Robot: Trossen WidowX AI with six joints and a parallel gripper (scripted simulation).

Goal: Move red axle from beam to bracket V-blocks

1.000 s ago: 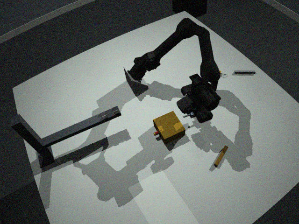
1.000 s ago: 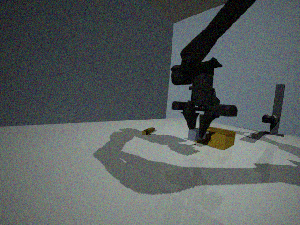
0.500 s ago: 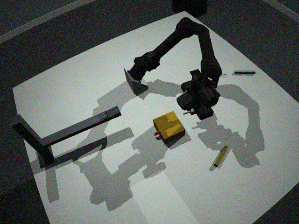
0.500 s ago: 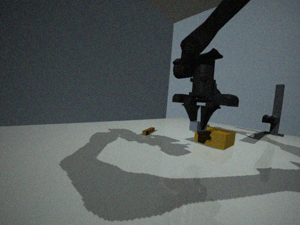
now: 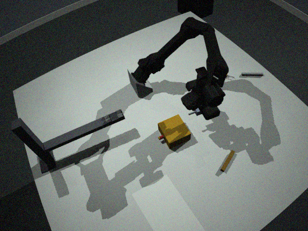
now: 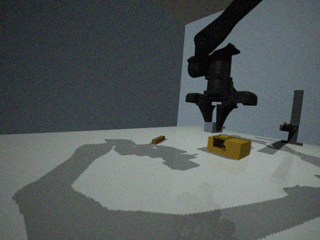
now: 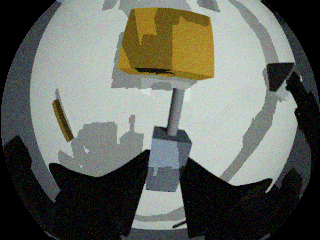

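My gripper tip is now 13 cm to the left of the yellow beam, 6 cm above it and 2 cm past it. Round my gripper tip: grey bar: 43 cm to the left, 8 cm below, 5 cm behind.
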